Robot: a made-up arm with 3 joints. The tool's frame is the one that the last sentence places.
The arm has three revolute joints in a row. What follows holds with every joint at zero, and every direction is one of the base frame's.
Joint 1 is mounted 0.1 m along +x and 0.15 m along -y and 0.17 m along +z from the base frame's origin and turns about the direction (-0.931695, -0.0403, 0.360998), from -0.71 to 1.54 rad.
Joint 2 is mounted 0.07 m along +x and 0.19 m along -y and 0.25 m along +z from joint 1 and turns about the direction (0.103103, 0.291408, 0.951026), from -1.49 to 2.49 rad.
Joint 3 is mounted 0.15 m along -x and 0.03 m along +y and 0.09 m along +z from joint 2 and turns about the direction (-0.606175, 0.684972, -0.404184), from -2.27 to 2.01 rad.
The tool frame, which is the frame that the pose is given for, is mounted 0.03 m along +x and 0.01 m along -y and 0.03 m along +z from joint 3; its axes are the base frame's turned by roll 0.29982, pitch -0.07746 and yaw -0.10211 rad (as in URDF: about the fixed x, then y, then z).
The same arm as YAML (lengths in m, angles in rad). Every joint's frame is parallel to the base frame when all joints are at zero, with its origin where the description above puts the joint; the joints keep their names.
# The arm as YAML. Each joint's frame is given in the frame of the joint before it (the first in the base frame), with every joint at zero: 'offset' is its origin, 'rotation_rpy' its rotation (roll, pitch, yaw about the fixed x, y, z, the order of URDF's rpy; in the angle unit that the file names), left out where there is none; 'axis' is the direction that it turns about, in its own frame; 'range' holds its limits. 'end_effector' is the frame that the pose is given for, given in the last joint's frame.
length_unit: m
angle_unit: rad
chain:
  - id: joint 1
    offset: [0.1, -0.15, 0.17]
    axis: [-0.931695, -0.0403, 0.360998]
    range: [-0.71, 1.54]
  - id: joint 2
    offset: [0.07, -0.19, 0.25]
    axis: [0.103103, 0.291408, 0.951026]
    range: [-1.49, 2.49]
  - id: joint 3
    offset: [-0.15, 0.03, 0.09]
    axis: [-0.606175, 0.684972, -0.404184]
    range: [-2.27, 2.01]
end_effector:
  offset: [0.03, -0.01, 0.03]
  rotation_rpy: [0.2998, -0.0775, -0.1021]

